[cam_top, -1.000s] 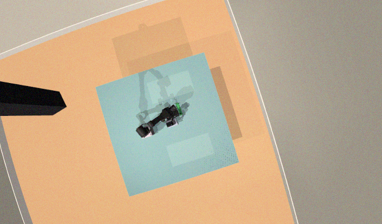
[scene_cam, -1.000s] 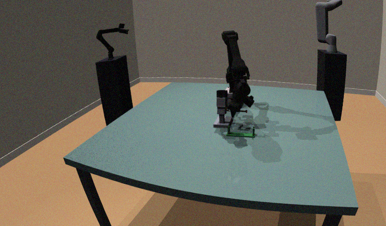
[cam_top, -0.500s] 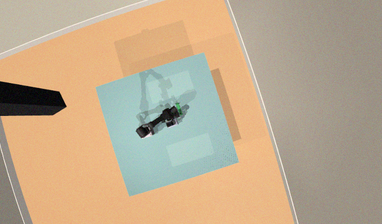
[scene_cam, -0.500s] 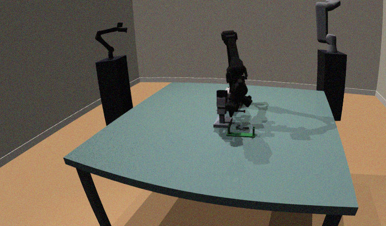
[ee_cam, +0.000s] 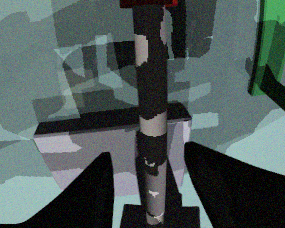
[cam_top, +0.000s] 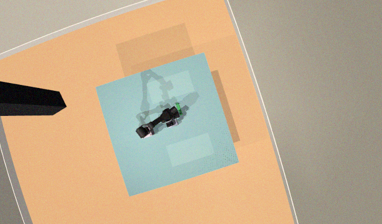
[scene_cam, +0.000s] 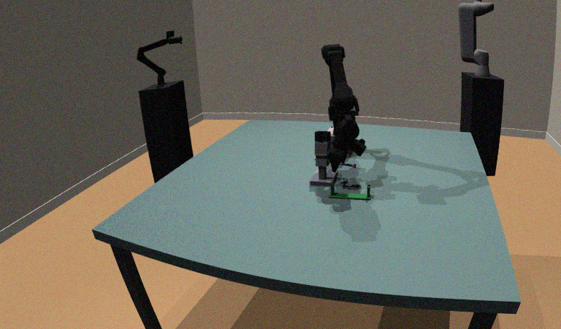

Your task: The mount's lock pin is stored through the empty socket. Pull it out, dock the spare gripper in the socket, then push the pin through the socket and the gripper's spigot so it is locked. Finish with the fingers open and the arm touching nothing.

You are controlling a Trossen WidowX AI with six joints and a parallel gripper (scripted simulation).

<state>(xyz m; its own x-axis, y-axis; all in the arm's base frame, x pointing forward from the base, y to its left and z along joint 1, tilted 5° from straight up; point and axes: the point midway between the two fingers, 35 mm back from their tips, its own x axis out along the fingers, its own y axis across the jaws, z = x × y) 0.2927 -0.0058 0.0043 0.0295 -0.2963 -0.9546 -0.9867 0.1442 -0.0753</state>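
Right now my gripper tip is 4 cm to the left of the socket and 2 cm past it. From my gripper tip the other things lie so: spare gripper 8 cm above, 4 cm to the right, 2 cm behind; then green cradle 11 cm ahead, 6 cm to the left, 2 cm below.
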